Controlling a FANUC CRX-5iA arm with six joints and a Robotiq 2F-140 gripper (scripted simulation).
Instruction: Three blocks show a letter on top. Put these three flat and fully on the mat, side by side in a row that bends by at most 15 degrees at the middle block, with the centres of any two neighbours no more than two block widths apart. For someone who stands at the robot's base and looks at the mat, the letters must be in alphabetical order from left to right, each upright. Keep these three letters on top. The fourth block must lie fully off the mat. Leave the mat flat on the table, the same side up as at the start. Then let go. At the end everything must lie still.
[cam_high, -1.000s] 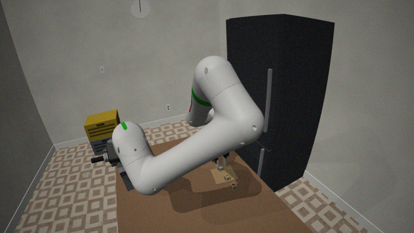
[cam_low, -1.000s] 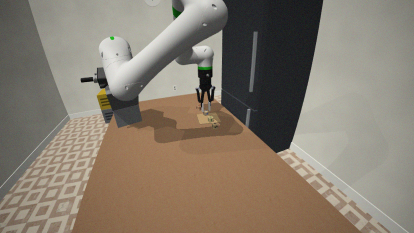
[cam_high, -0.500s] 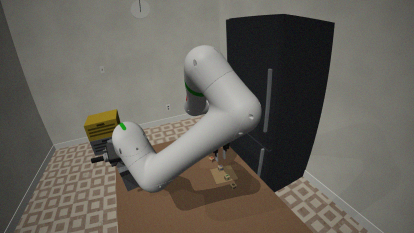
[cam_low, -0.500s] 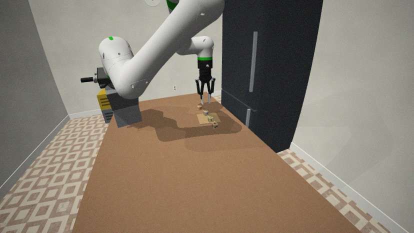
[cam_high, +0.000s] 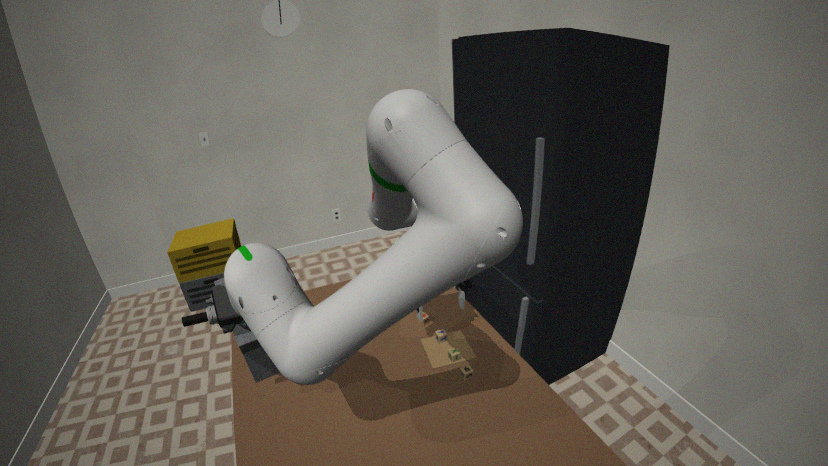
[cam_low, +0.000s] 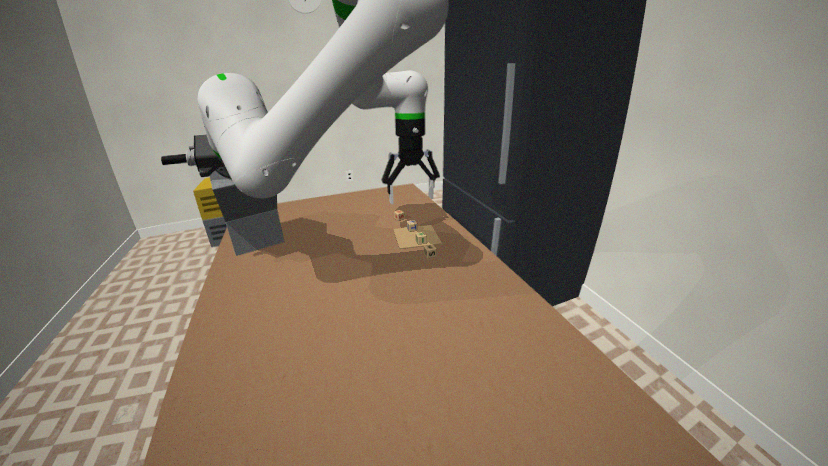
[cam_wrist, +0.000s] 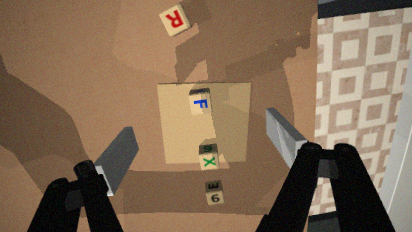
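Right now the R block is 110 mm to the left of my hand and 110 mm below it. The rest, counted from my hand: F block: 110 mm below; tan mat: 10 mm behind, 50 mm to the right, 130 mm below; X block: 20 mm behind, 90 mm to the right, 110 mm below.
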